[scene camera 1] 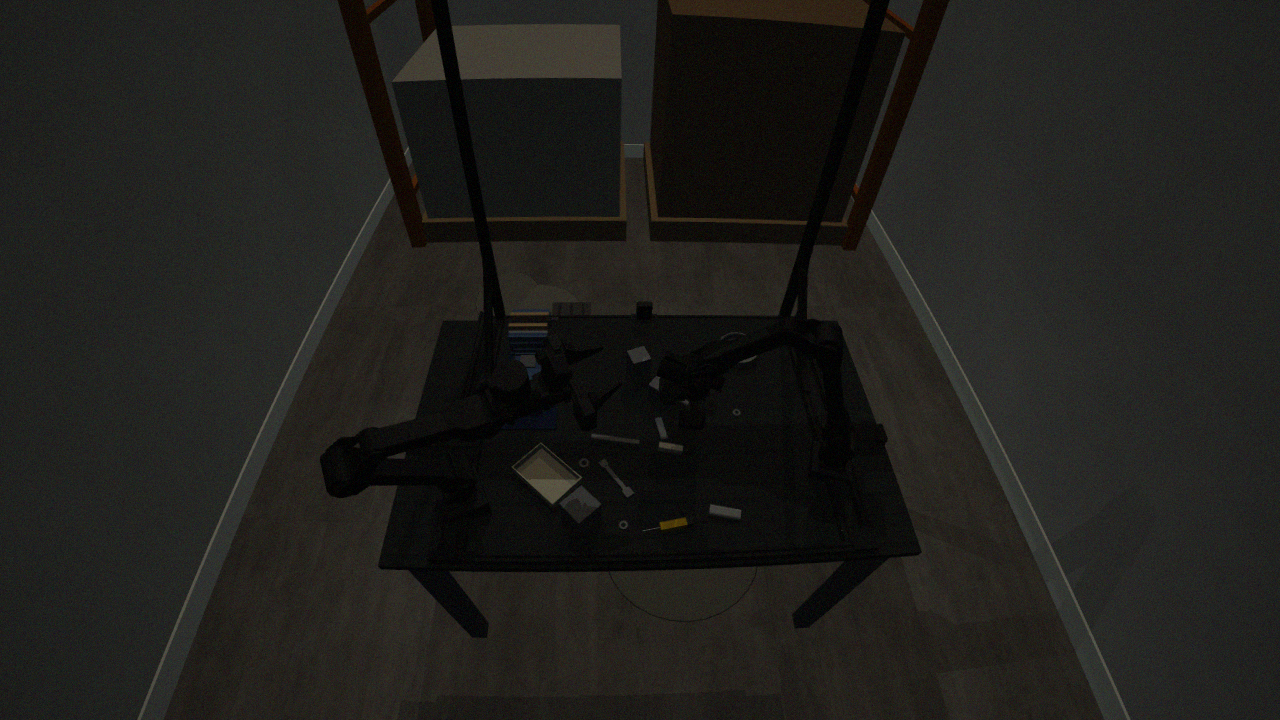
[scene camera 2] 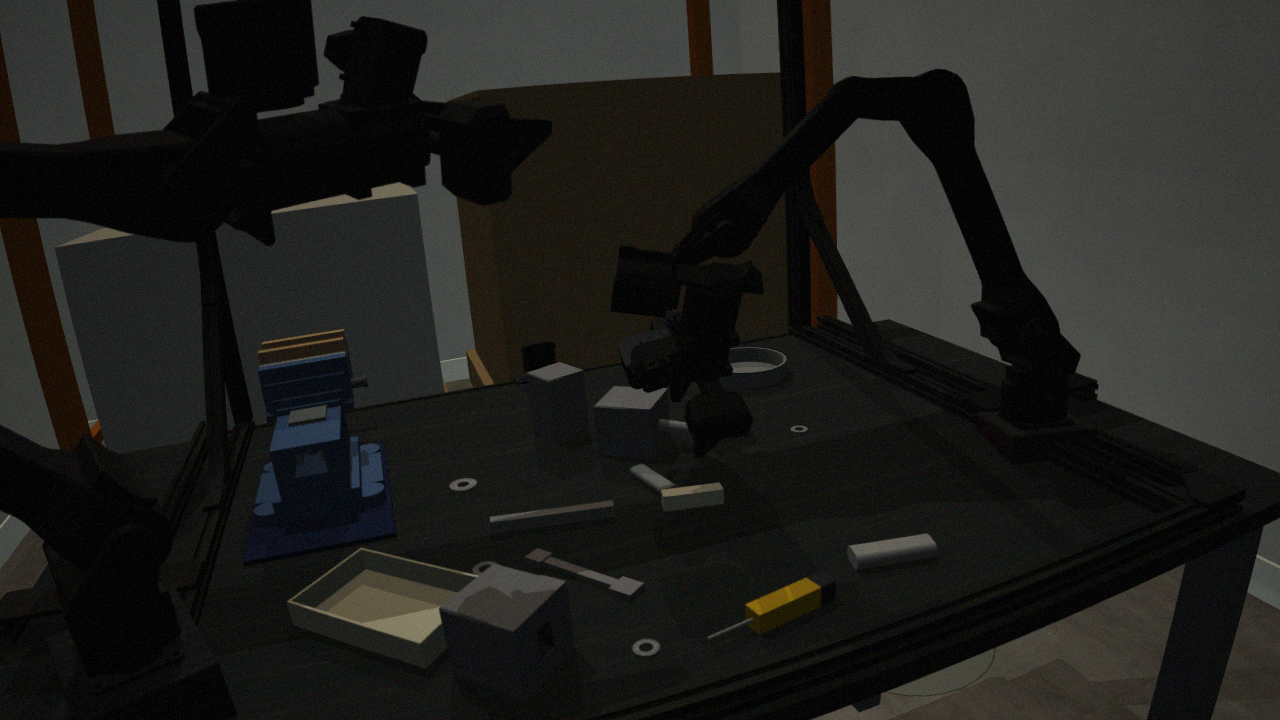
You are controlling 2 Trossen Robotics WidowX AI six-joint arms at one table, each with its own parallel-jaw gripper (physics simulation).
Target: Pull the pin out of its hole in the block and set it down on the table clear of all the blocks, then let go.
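Frame: origin at the left arm's base, x ahead, y left, z up, level; metres.
Seen in the pictures: left gripper, between the fingertips: (scene camera 1: 687, 399) (scene camera 2: 686, 427); right gripper, between the fingertips: (scene camera 1: 612, 364) (scene camera 2: 516, 119); left arm's base, origin of its link: (scene camera 1: 832, 459) (scene camera 2: 1035, 419); right arm's base, origin of its link: (scene camera 1: 459, 491) (scene camera 2: 128, 650).
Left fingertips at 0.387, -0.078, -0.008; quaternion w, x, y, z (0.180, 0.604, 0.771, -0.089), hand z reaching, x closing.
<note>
Offsets run from my left fingertips to a thing's top centre, as dx, dy, dz.
The block with the pin is a grey cube @(+0.061, -0.003, +0.041) (scene camera 1: 656, 384) (scene camera 2: 626, 428) towards the back of the table. The pale round pin @(+0.023, +0.011, +0.018) (scene camera 2: 673, 431) sticks out of its right side, partly hidden by the left gripper. My left gripper (scene camera 1: 689, 399) (scene camera 2: 687, 407) is open and points down at the pin, close to the block's right side. Its dark fingers overlap the pin in the view, and nothing is held. My right gripper (scene camera 1: 611, 368) (scene camera 2: 535, 136) is open and empty, high above the left part of the table.
A taller grey block @(+0.151, -0.056, +0.061) (scene camera 1: 638, 355) (scene camera 2: 556, 402) stands left of the pin's block. Loose bars @(+0.042, +0.102, -0.009) (scene camera 2: 651, 477) @(+0.005, +0.151, -0.003) (scene camera 2: 692, 496) lie in front. A cream tray @(+0.264, +0.315, +0.005) (scene camera 1: 513, 468) (scene camera 2: 358, 632), a holed block @(+0.153, +0.382, +0.041) (scene camera 2: 506, 626), a yellow screwdriver @(-0.040, +0.352, -0.001) (scene camera 1: 673, 523) (scene camera 2: 784, 605) and a white cylinder @(-0.157, +0.281, -0.005) (scene camera 1: 725, 512) (scene camera 2: 892, 551) are nearer the front.
</note>
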